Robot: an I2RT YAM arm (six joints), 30 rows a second.
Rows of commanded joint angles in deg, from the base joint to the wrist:
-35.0 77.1 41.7 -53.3 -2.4 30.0
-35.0 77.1 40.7 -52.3 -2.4 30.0
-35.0 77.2 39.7 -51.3 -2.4 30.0
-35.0 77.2 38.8 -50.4 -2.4 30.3
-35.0 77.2 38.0 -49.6 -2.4 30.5
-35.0 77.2 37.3 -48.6 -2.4 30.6
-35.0 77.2 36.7 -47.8 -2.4 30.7
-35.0 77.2 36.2 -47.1 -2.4 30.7
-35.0 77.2 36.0 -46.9 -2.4 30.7
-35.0 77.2 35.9 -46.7 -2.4 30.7
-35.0 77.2 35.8 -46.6 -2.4 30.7
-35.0 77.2 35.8 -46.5 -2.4 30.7
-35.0 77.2 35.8 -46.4 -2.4 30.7
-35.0 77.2 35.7 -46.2 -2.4 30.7
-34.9 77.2 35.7 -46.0 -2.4 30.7
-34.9 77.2 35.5 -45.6 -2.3 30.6
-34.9 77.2 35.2 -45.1 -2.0 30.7
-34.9 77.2 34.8 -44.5 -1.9 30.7
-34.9 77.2 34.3 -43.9 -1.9 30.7
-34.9 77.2 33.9 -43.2 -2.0 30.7
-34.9 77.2 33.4 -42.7 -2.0 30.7
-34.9 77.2 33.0 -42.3 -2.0 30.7
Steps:
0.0 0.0 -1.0 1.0 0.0 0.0
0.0 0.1 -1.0 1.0 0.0 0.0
0.0 0.0 -0.9 0.9 0.0 0.3
0.0 0.0 -0.8 0.8 0.0 0.2
0.0 0.0 -0.7 1.0 0.0 0.1
0.0 0.0 -0.6 0.8 0.0 0.1
0.0 0.0 -0.5 0.7 0.0 0.0
0.0 0.0 -0.2 0.2 0.0 0.0
0.0 0.0 -0.1 0.2 0.0 0.0
0.0 0.0 -0.1 0.1 0.0 0.0
0.0 0.0 0.0 0.1 0.0 0.0
0.0 0.0 0.0 0.1 0.0 0.0
0.0 0.0 -0.1 0.2 0.0 0.0
0.1 0.0 0.0 0.2 0.0 0.0
0.0 0.0 -0.2 0.4 0.1 -0.1
0.0 0.0 -0.3 0.5 0.3 0.1
0.0 0.0 -0.4 0.6 0.1 0.0
0.0 0.0 -0.5 0.6 0.0 0.0
0.0 0.0 -0.4 0.7 -0.1 0.0
0.0 0.0 -0.5 0.5 0.0 0.0
0.0 0.0 -0.4 0.4 0.0 0.0

